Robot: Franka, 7 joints.
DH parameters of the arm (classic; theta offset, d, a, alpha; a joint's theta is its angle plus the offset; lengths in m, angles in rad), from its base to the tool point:
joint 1: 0 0.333 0 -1.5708
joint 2: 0 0 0 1.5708
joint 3: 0 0.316 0.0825 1.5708
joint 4: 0 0 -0.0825 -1.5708
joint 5: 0 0.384 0 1.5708
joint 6: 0 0 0.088 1.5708
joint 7: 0 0.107 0 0
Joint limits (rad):
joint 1: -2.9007..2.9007
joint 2: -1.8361..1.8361
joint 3: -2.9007..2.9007
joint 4: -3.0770..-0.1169
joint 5: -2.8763..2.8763
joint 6: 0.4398..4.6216
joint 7: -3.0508..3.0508
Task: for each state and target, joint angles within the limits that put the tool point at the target. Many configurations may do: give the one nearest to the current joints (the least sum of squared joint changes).
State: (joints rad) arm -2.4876 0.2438 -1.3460 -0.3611 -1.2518 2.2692 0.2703
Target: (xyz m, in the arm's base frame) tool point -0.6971 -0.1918 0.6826
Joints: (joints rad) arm -2.2159 0.6920 -1.0220 -1.0295 -1.1552 2.0927 0.2703
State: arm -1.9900 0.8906 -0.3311 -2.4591 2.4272 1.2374 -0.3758
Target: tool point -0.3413 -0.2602 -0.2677
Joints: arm -2.1819 1.6949 -0.3330 -1.5919 2.5996 1.5706 -0.3758
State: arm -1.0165 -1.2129 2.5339 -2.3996 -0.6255 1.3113 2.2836
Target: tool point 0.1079 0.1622 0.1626
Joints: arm -0.8021 -0.9994 2.5670 -2.6488 -0.5333 1.0312 2.2836
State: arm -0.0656 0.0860 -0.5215 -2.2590 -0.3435 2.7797 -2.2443
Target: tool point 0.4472 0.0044 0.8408
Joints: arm 0.1763 -0.4040 -0.1572 -1.8804 -0.3636 2.9060 -2.2443
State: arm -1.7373 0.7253 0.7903 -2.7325 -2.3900 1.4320 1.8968
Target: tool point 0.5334 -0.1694 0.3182
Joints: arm -1.3791 0.5752 1.2514 -2.3209 -2.5313 1.4544 1.8968
